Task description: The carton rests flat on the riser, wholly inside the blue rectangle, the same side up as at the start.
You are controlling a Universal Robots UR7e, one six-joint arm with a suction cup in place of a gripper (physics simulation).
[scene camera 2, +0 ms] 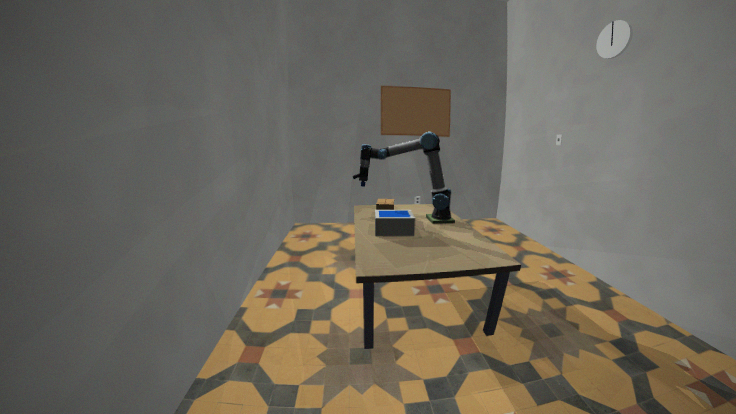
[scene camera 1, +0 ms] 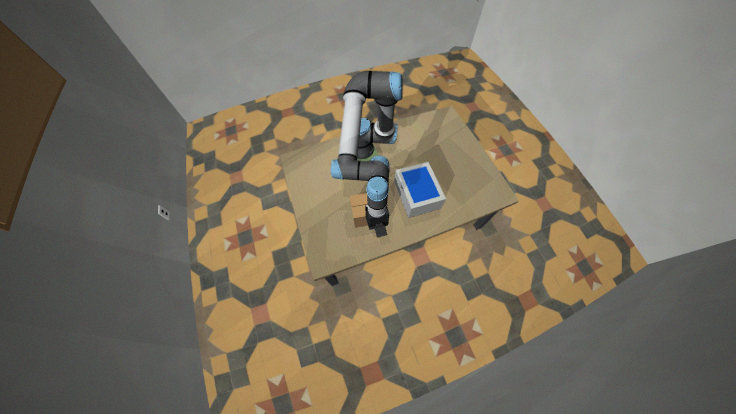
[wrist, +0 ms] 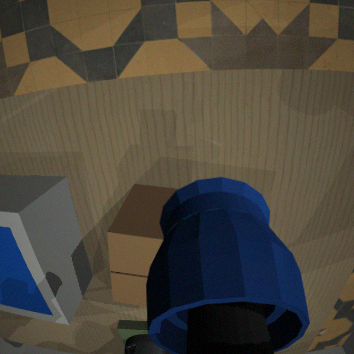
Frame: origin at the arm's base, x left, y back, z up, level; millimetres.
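Where they show: hand at its tool point: (scene camera 2: 362,186) (wrist: 214,225); arm's base at its link origin: (scene camera 2: 441,217) (scene camera 1: 361,149) (wrist: 151,346).
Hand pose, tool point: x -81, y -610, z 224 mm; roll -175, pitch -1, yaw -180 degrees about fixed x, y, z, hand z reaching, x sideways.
Observation:
Each offset is from my tool point to the top centre of the thing. Level surfaces: height alone.
The brown carton {dz -120, dx +10, dy +176 mm} (scene camera 1: 359,211) (scene camera 2: 384,203) (wrist: 131,252) rests on the table, with a dark seam across its top; the arm and cup hide part of it in scene camera 1 and the wrist view. The grey-white riser {dz -130, dx +313, dy +223 mm} (scene camera 1: 426,208) (scene camera 2: 394,226) (wrist: 50,225) stands beside it, apart from it. The filled blue rectangle {dz -130, dx +313, dy +223 mm} (scene camera 1: 420,184) (scene camera 2: 394,213) (wrist: 15,280) on its top carries no carton. My gripper, a blue suction cup (scene camera 2: 362,183) (wrist: 215,200), is off and holds nothing. It hangs well above table height, with a gap to the carton in scene camera 2.
The wooden table {dz -250 mm} (scene camera 1: 334,247) (scene camera 2: 432,257) (wrist: 225,120) bears the carton and riser. The arm's green base plate (scene camera 2: 440,219) (wrist: 131,325) sits at the table's back side. The table's front edge runs near the carton. A brown board (scene camera 2: 415,111) hangs on the far wall.

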